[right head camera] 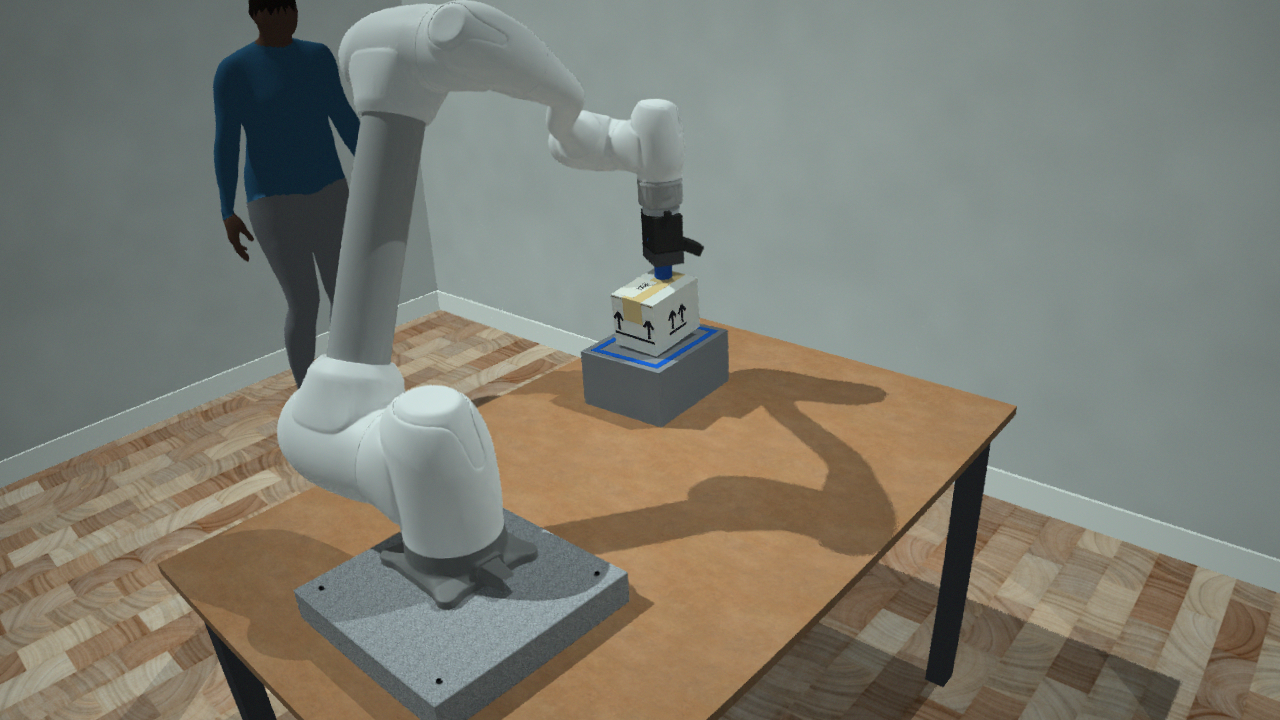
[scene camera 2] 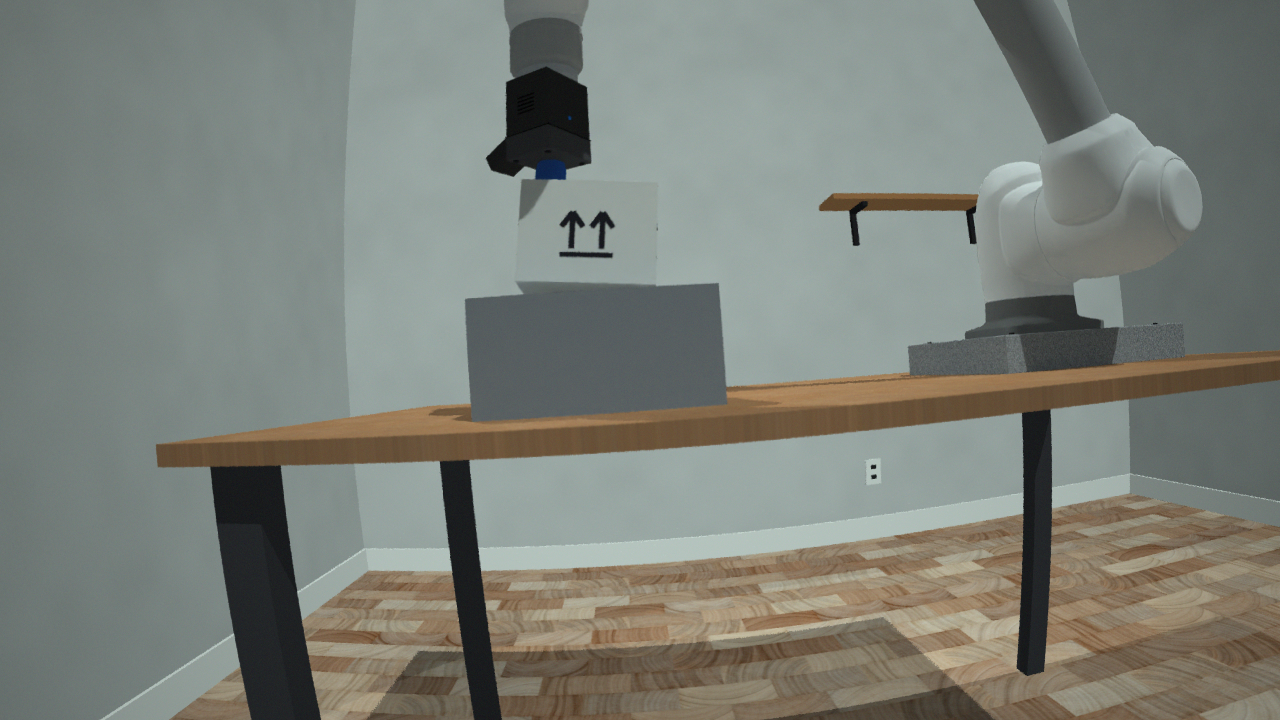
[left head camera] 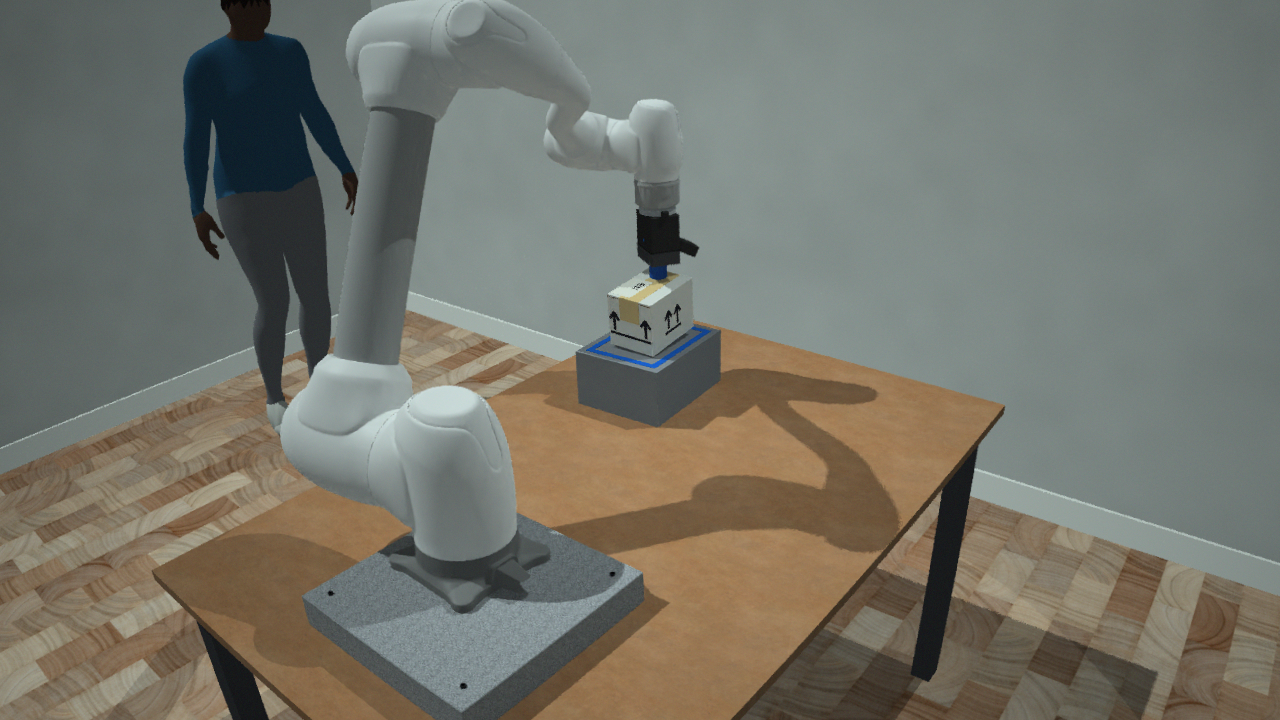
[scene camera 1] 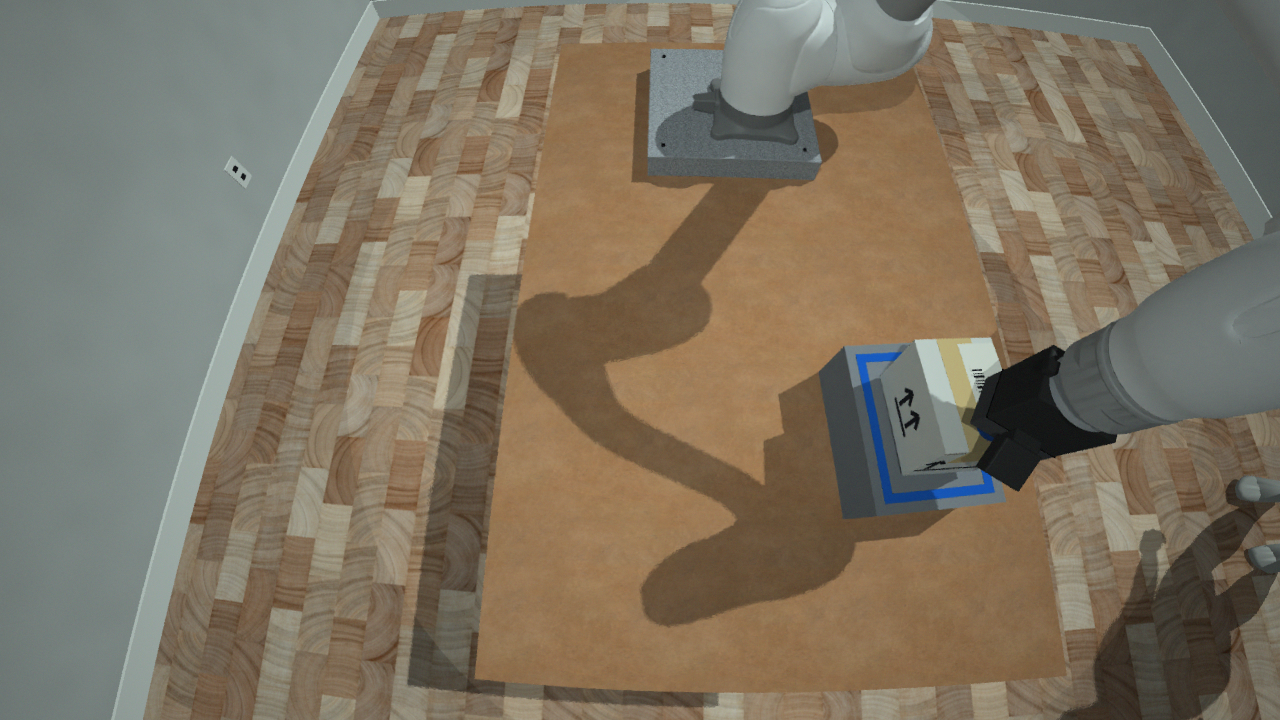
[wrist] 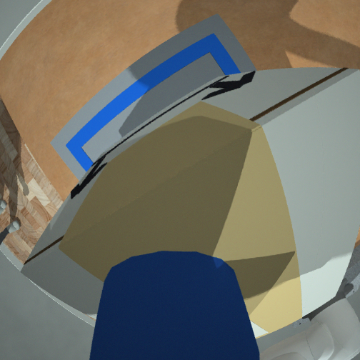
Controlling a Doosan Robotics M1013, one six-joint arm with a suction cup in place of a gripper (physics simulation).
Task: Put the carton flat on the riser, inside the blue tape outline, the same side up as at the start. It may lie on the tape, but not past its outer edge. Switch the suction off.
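Places are measured from the arm's base along level axes (x right, y ahead, z up), in metres.
Pixels of known places: hand, its tool point: (right head camera: 664,281) (scene camera 2: 551,200) (left head camera: 659,281); arm's base, origin of its link: (right head camera: 458,558) (scene camera 2: 1032,334) (left head camera: 470,560) (scene camera 1: 752,112).
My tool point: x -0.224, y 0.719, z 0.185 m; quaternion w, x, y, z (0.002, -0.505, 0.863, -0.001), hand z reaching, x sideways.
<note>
For each thing: its top centre in the pictures, then the offset to it from my tool point. "*": a spot on its surface instead. Level surfaces: height alone.
- white carton, centre of its top: (scene camera 2: 584,187) (scene camera 1: 977,393) (right head camera: 655,280) (left head camera: 650,280) dx +0.010, dy -0.039, dz +0.016 m
- grey riser, centre of its top: (scene camera 2: 589,300) (scene camera 1: 924,421) (right head camera: 655,340) (left head camera: 649,340) dx +0.003, dy -0.037, dz -0.119 m
- blue tape outline, a spot on its surface: (scene camera 1: 874,429) (right head camera: 688,347) (left head camera: 683,347) * dx +0.082, dy -0.023, dz -0.118 m
- brown table, height of its surface: dz -0.239 m
The white carton (left head camera: 669,336) (right head camera: 674,334) (scene camera 1: 921,402) (scene camera 2: 586,232) (wrist: 315,170) has tan tape on top and black arrows pointing up. It is upright and nearly level, very low over the grey riser (left head camera: 617,385) (right head camera: 622,386) (scene camera 1: 845,447) (scene camera 2: 595,353) (wrist: 172,49). Its underside shows slightly in scene camera 2. It is over the area inside the blue tape outline (left head camera: 684,348) (right head camera: 689,348) (scene camera 1: 874,429) (wrist: 140,90), its sides roughly parallel to it. My suction cup (left head camera: 657,272) (right head camera: 663,272) (scene camera 2: 550,170) (wrist: 172,305) is on the carton's top, off centre, and holds it. The carton hides the far tape.
The riser stands on the brown table (left head camera: 590,474) (scene camera 1: 769,286), near its far end from my base plate (left head camera: 402,644) (scene camera 1: 733,168). A person in a blue top (left head camera: 264,116) (right head camera: 286,125) stands beyond the table's left side. A wall shelf (scene camera 2: 895,202) shows in scene camera 2.
</note>
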